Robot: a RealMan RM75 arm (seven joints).
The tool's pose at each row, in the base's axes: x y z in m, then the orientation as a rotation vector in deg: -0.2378, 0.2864, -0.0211, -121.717, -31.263, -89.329; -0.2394, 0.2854, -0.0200, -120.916, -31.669, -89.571; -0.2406, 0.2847, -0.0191, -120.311, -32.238, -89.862; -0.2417, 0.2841, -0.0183, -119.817, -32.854, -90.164; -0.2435, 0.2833, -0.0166, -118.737, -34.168, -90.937; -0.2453, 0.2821, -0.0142, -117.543, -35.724, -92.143; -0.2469, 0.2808, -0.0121, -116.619, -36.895, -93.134; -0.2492, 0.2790, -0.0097, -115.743, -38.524, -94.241; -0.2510, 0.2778, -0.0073, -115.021, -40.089, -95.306; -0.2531, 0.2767, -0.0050, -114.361, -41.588, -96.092
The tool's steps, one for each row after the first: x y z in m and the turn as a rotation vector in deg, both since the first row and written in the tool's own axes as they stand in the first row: 0.0005, -0.0002, -0.0021, 0.531, 0.467, -0.183; 0.0010, -0.0004, -0.0037, 0.945, 0.817, -0.545; 0.0015, -0.0006, -0.0051, 1.286, 1.103, -0.971; 0.0025, -0.0012, -0.0074, 1.954, 1.782, -1.941; 0.0043, -0.0015, -0.0101, 2.511, 2.667, -3.252; 0.0057, -0.0015, -0.0126, 2.885, 3.379, -4.280; 0.0073, -0.0016, -0.0161, 3.259, 4.016, -5.687; 0.0090, -0.0019, -0.0188, 3.517, 4.556, -7.072; 0.0106, -0.0025, -0.0217, 3.857, 4.947, -8.308
